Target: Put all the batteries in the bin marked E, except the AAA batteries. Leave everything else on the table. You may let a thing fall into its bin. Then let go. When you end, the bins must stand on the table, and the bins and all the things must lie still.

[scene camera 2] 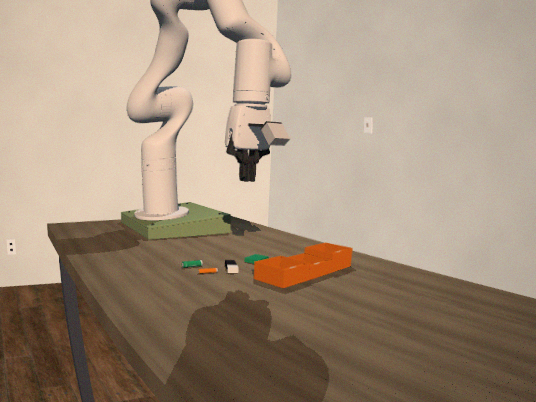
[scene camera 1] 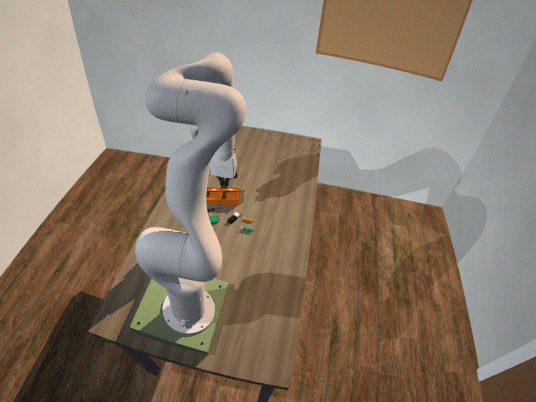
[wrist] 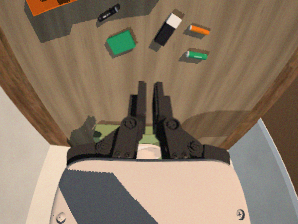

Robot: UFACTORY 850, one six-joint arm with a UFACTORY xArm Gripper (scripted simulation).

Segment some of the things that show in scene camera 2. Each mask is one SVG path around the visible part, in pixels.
My gripper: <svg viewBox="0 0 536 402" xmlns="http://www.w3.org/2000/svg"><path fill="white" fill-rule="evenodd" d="M234 104L230 108L226 126L226 153L234 156L237 162L240 163L239 180L255 182L256 164L259 163L259 160L263 156L270 154L269 148L271 145L285 146L290 137L281 122L270 122L270 110L267 108L267 105Z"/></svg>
An orange bin row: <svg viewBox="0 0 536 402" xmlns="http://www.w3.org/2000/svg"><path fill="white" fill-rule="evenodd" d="M352 248L322 243L305 247L305 253L290 256L289 258L278 256L255 261L254 279L280 288L296 285L350 267Z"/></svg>
